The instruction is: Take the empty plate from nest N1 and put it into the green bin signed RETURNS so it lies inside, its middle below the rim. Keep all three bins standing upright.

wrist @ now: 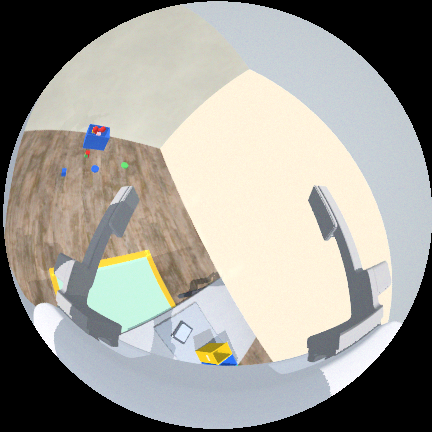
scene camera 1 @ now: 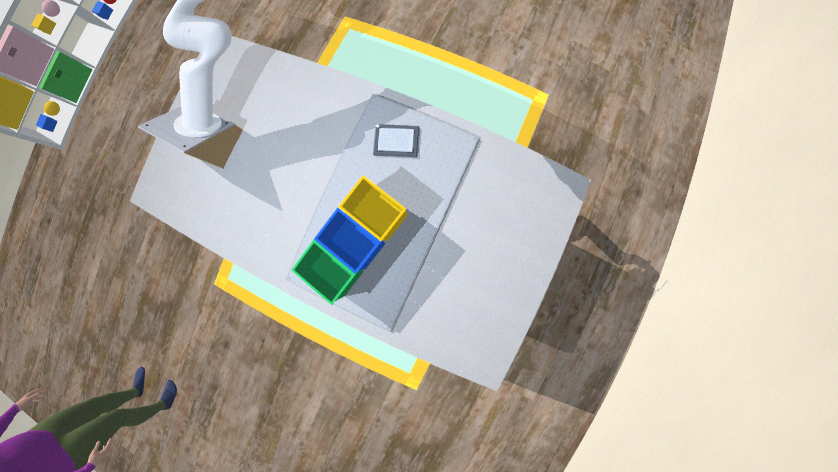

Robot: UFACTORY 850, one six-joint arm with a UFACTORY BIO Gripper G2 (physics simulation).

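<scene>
The pale plate [scene camera 1: 397, 140] [wrist: 183, 332] sits in a dark nest frame [scene camera 1: 417, 142] on the grey perforated board. The green bin [scene camera 1: 325, 273] stands upright at the end of a row of three bins, beside the blue bin [scene camera 1: 350, 240] [wrist: 231, 360]; the yellow bin [scene camera 1: 373, 208] [wrist: 214, 353] is nearest the plate. No signs on the bins can be read. My gripper [wrist: 223, 212] is open with nothing between its fingers. It is high above and far from the plate, and does not show in the scene view.
The board [scene camera 1: 457, 153] lies across the light table [scene camera 1: 504, 234]. The white arm [scene camera 1: 196, 93] stands on a base plate at the table's left end. Yellow-edged pale green floor areas [scene camera 1: 433, 70] [wrist: 120, 292] flank the table. A person [scene camera 1: 87, 422] is at the lower left, shelves at the upper left.
</scene>
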